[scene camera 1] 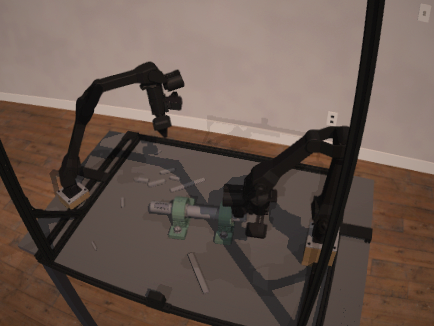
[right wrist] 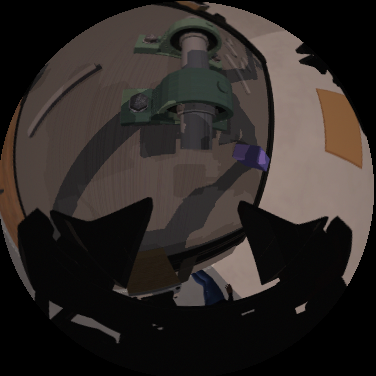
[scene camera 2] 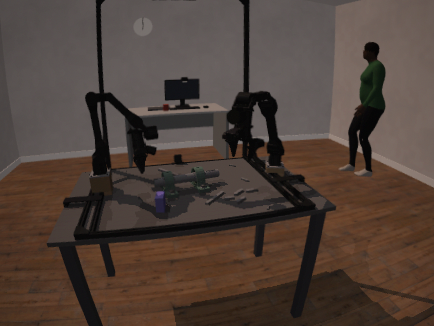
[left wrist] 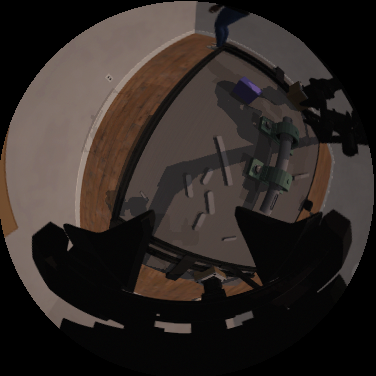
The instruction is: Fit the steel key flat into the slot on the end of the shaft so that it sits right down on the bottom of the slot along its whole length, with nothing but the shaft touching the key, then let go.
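Frame: origin at the left arm's base, x ahead, y left, z up, level; metres.
Where they show: left gripper, fingertip midpoint: (scene camera 1: 164,131) (scene camera 2: 240,159) (left wrist: 195,212); right gripper, fingertip midpoint: (scene camera 1: 259,214) (right wrist: 196,203) (scene camera 2: 143,172) (left wrist: 301,112); left arm's base, link origin: (scene camera 1: 71,190) (scene camera 2: 275,164) (left wrist: 210,280); right arm's base, link origin: (scene camera 1: 323,236) (right wrist: 157,297) (scene camera 2: 100,172).
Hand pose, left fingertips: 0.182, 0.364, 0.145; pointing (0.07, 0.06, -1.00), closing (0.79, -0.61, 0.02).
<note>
Things, the pixels of their top centre, and the offset from my left fingertips, as dx, dy, dz. "*": a spot on its surface instead.
- grey shaft, top centre: (right wrist: 203,45) (scene camera 1: 197,206) (left wrist: 287,161) (scene camera 2: 186,173) +0.265, -0.123, -0.125
- slot, surface spot: (left wrist: 274,201) (scene camera 1: 161,207) * +0.165, -0.197, -0.137
- purple block, top centre: (right wrist: 263,159) (left wrist: 251,84) (scene camera 2: 159,194) +0.329, +0.114, -0.131
The grey shaft (scene camera 1: 202,212) (scene camera 2: 183,179) (left wrist: 283,159) (right wrist: 196,136) lies level in two green bearing blocks. The slot (scene camera 1: 161,205) (left wrist: 274,201) shows as a narrow outline on its end; whether anything lies in it is too small to tell. Several short grey bars lie loose, among them one bar (scene camera 1: 156,182) (left wrist: 210,202) and another bar (scene camera 1: 141,179) (left wrist: 199,220); which one is the steel key I cannot tell. My left gripper (scene camera 1: 164,134) (scene camera 2: 233,153) (left wrist: 195,212) is open and empty, high above the table. My right gripper (scene camera 2: 142,171) (right wrist: 196,203) is open and empty, beyond the shaft's other end.
A long bar (scene camera 1: 188,185) (left wrist: 224,161) lies behind the shaft in scene camera 1, and another long bar (scene camera 1: 197,272) (right wrist: 62,100) lies in front. A purple block (scene camera 2: 160,201) (left wrist: 247,90) (right wrist: 251,156) stands near the bearings. Black rails edge the table.
</note>
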